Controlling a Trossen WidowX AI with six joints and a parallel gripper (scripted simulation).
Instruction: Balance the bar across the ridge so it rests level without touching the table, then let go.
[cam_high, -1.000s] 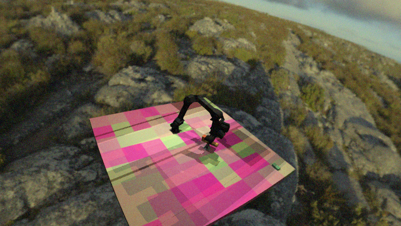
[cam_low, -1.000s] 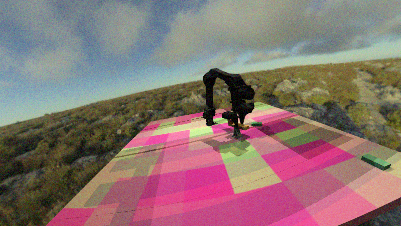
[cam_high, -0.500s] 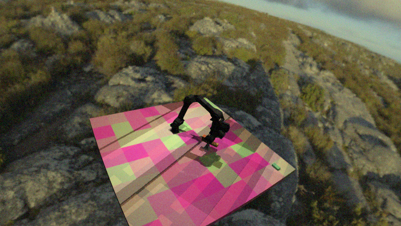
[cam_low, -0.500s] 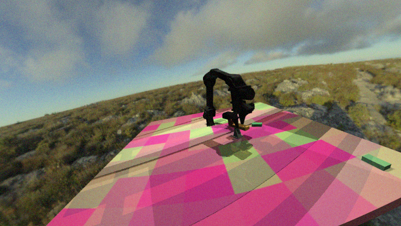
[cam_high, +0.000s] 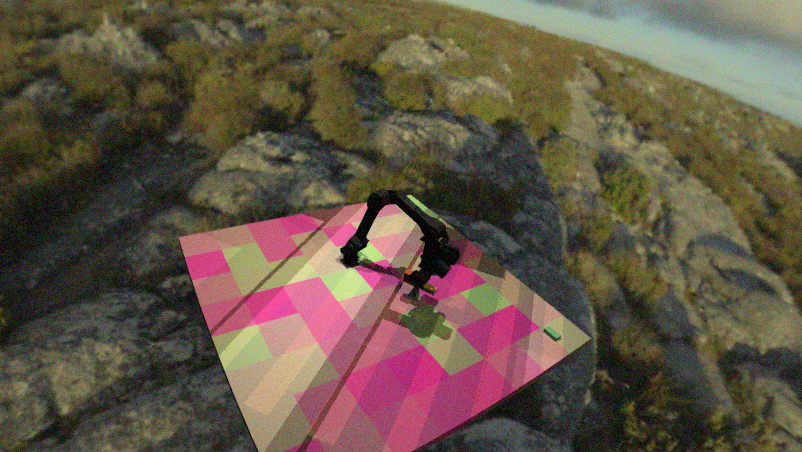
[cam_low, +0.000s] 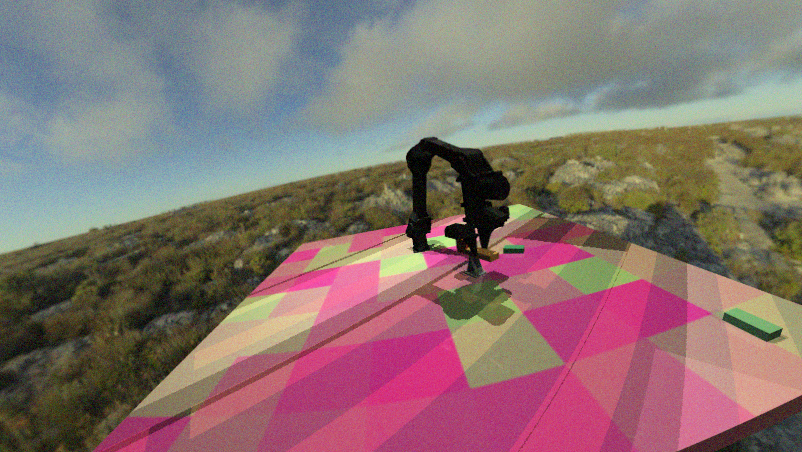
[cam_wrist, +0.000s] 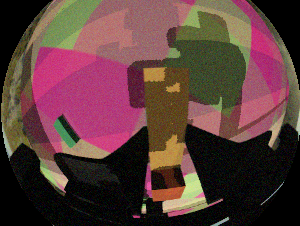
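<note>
My gripper tip is 3 cm past the bar, 2 cm to the left of it and 1 cm below it. Round my gripper tip: dark ridge: 4 cm below, 3 cm behind, 1 cm to the right.
</note>
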